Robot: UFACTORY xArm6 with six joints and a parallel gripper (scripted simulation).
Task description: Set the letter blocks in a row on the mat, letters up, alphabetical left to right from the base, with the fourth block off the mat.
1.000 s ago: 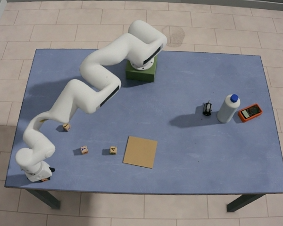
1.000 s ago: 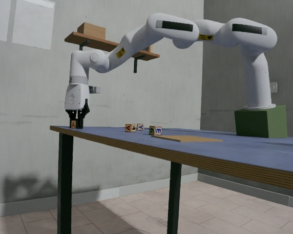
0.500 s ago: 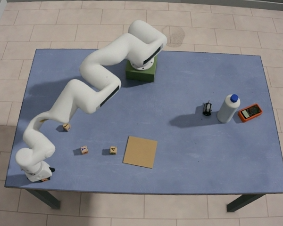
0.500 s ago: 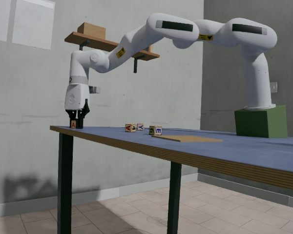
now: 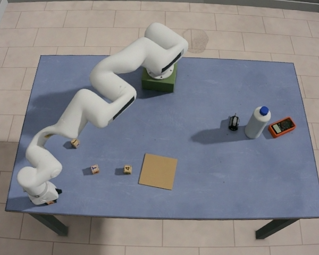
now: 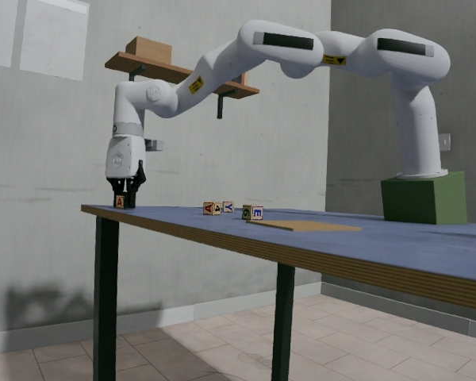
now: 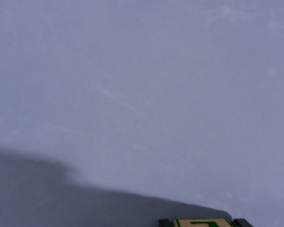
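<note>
Now: the tan mat 80 mm behind my hand, 460 mm to the left of it and 20 mm below it. The rest, counted from my hand: black object (280 mm behind, 830 mm to the left); wooden block (10 mm below); orange multimeter (220 mm behind, 1060 mm to the left, 10 mm below).
</note>
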